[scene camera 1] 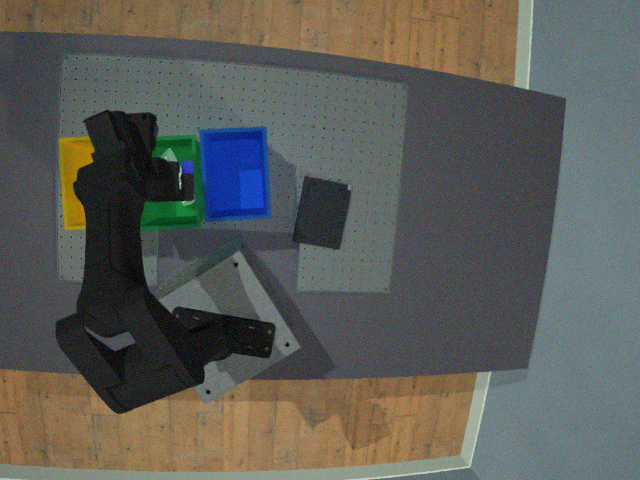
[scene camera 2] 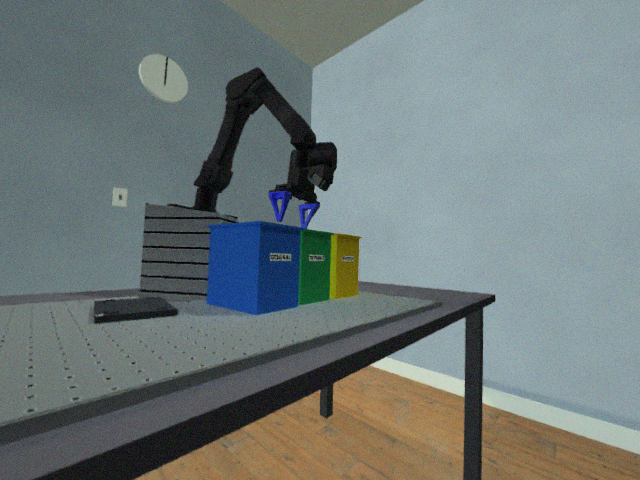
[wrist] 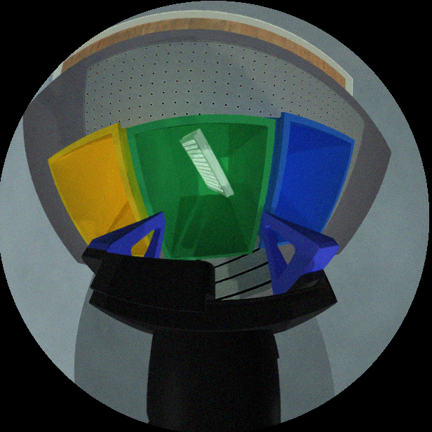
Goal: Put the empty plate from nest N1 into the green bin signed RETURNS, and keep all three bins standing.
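Pixels of known places: gripper, between the fingertips: (scene camera 1: 165, 182) (scene camera 2: 292, 225); arm's base, origin of its link: (scene camera 1: 222, 332) (scene camera 2: 203, 214).
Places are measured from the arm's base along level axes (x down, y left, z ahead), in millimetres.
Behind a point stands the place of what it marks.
The pale plate (scene camera 1: 168, 155) {x 149, y 180, z 315 mm} (wrist: 207, 165) is inside the green bin (scene camera 1: 198, 217) {x 55, y 84, z 206 mm} (scene camera 2: 315, 279) {x 177, y 177, z 343 mm} (wrist: 200, 120), steeply tilted and seen nearly edge-on in the wrist view, with its gridded wells facing left. The arm hides part of it in scene camera 1. My gripper (scene camera 2: 292, 224) {x 37, y 156, z 262 mm} (wrist: 212, 216) is open and empty, its blue fingers spread just above the green bin's opening, apart from the plate. The blue bin (scene camera 1: 232, 130) {x 55, y 50, z 385 mm} (scene camera 2: 237, 268) {x 149, y -25, z 337 mm} (wrist: 310, 170) and the yellow bin (scene camera 1: 72, 183) {x 92, y 356, z 224 mm} (scene camera 2: 345, 279) {x 183, y 306, z 321 mm} (wrist: 90, 190) stand upright on either side of the green one. The bin signs are blurred.
A dark flat block (scene camera 1: 323, 212) {x 223, y -194, z 253 mm} (scene camera 2: 134, 308) {x 223, y -196, z 289 mm} lies on the perforated board (scene camera 1: 351, 124) {x 234, y -221, z 480 mm} (scene camera 2: 206, 351) {x 234, y -148, z 546 mm} (wrist: 175, 75), beyond the blue bin. The arm's grey pedestal (scene camera 1: 258, 304) {x 1, y -60, z 67 mm} (scene camera 2: 175, 253) {x 123, y -88, z 72 mm} stands behind the bins. The three bins stand side by side in a close row.
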